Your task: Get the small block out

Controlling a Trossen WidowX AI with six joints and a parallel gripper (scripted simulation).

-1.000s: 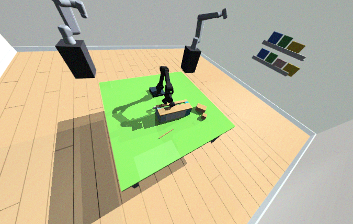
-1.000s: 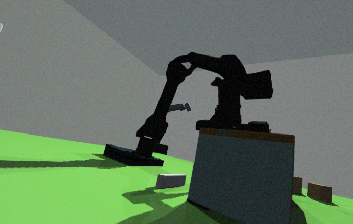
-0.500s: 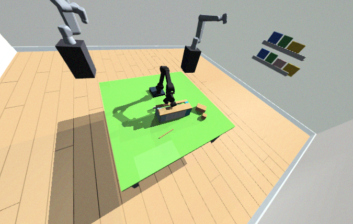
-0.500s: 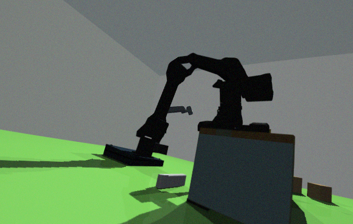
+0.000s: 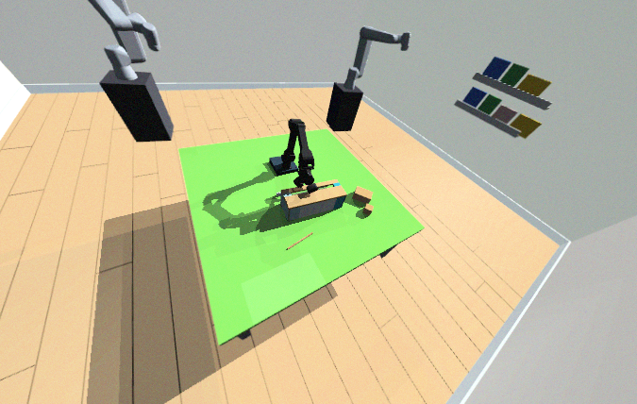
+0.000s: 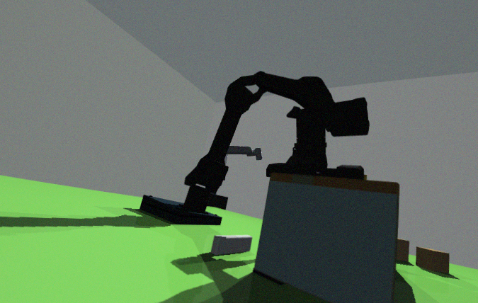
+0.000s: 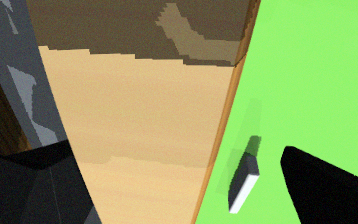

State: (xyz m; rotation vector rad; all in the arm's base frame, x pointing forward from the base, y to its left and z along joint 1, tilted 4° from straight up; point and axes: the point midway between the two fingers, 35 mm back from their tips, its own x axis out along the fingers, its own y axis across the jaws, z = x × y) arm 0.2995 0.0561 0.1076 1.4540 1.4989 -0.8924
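Right now the box is 40 mm ahead of my gripper tip and 20 mm below it. Round my gripper tip: thin stick 300 mm ahead, 140 mm to the right, 80 mm below; then blue block 60 mm ahead, 30 mm to the left.
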